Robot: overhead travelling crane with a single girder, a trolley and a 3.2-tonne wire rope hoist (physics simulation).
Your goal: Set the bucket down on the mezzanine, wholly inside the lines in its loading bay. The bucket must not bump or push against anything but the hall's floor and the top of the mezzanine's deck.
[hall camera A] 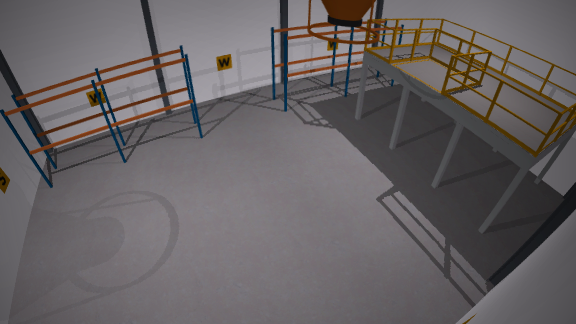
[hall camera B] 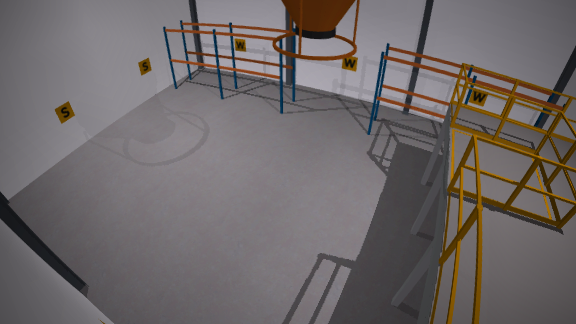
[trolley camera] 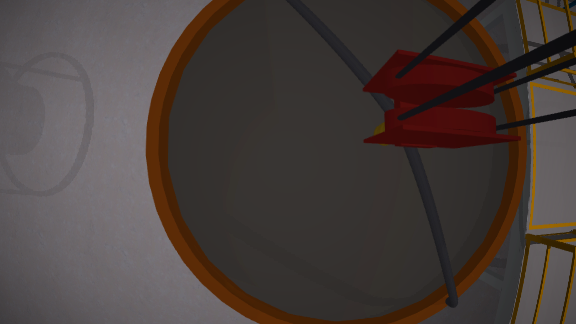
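The orange bucket [hall camera A: 348,9] [hall camera B: 319,15] [trolley camera: 280,165] hangs upright in the air, with its ring base below. Its top is cut off in both hall views. The red hook block, my gripper [trolley camera: 440,125], is over the bucket and holds it by its dark bail; the hook itself is mostly hidden. The mezzanine [hall camera A: 465,115] [hall camera B: 525,270] is at the right. Its loading bay [hall camera A: 425,70] [trolley camera: 555,165] has yellow lines. In the trolley view the bucket is left of the bay, its right rim near the deck edge. The ring overlaps the mezzanine's corner railing in hall camera A.
Yellow railings [hall camera B: 517,195] flank the bay, with a railed cage [hall camera A: 467,72] beside it on the deck. Blue and orange racks [hall camera A: 107,125] [hall camera B: 218,65] stand along the wall, one behind the mezzanine's far end. The bucket's shadow [hall camera A: 102,235] falls on the floor at the left.
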